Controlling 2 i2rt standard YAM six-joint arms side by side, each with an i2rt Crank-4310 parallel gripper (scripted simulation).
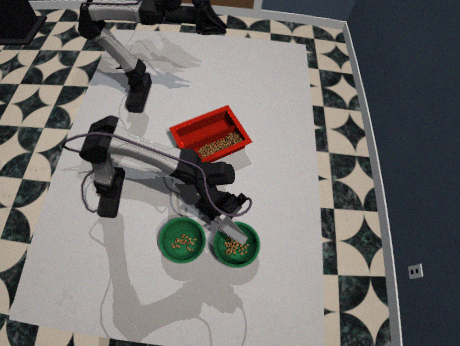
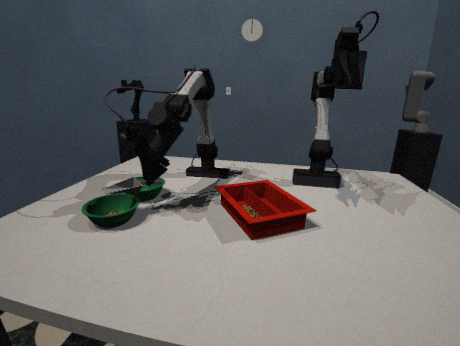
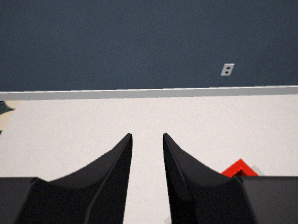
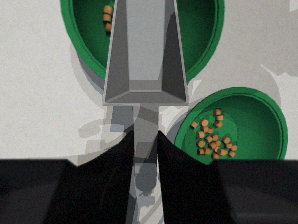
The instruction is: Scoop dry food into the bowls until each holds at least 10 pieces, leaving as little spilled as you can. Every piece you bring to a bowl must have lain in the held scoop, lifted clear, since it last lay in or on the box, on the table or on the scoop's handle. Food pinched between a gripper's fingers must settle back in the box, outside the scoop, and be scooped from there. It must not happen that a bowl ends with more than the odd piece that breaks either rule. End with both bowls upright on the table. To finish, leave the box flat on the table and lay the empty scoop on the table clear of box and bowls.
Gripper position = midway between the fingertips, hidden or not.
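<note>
The left gripper (image 3: 147,136) is visible. The right gripper appears in image 2 (image 2: 146,184) and in image 4 (image 4: 145,133). A red box is visible in image 2 (image 2: 271,202) and in image 1 (image 1: 212,122); in image 4 the box is out of frame. There is a green bowl (image 1: 177,227) and a green bowl (image 2: 99,207).
</note>
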